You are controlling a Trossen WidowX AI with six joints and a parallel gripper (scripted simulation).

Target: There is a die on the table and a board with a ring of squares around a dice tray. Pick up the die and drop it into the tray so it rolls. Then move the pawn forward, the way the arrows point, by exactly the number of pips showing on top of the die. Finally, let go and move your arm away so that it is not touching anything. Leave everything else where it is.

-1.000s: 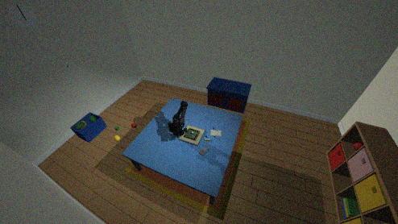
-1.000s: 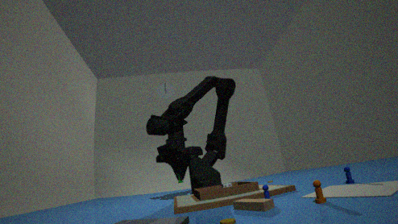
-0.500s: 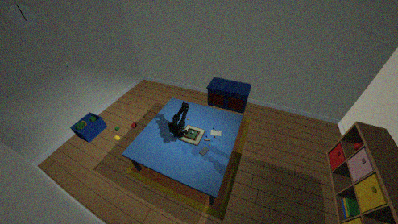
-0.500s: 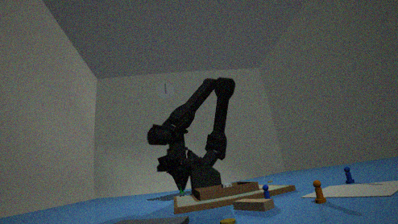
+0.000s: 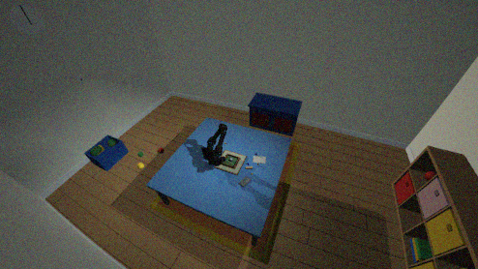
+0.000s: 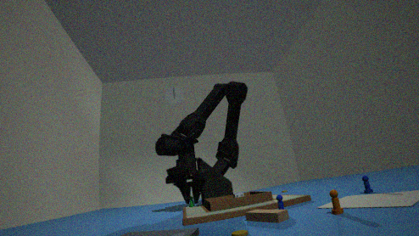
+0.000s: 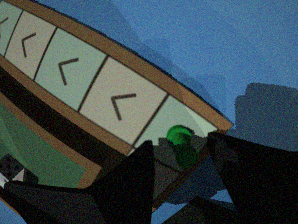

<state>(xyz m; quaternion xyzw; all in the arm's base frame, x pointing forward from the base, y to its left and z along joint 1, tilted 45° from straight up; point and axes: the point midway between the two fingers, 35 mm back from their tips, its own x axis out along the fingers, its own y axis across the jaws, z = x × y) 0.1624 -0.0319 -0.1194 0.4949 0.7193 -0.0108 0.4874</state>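
Right now the green pawn is 1 cm above my gripper tip. The rest, counted from my gripper tip: wooden block (33 cm ahead, 13 cm to the left, 1 cm below); green dice tray (12 cm to the left, 11 cm ahead, 2 cm below); white die (13 cm to the left, 10 cm ahead).
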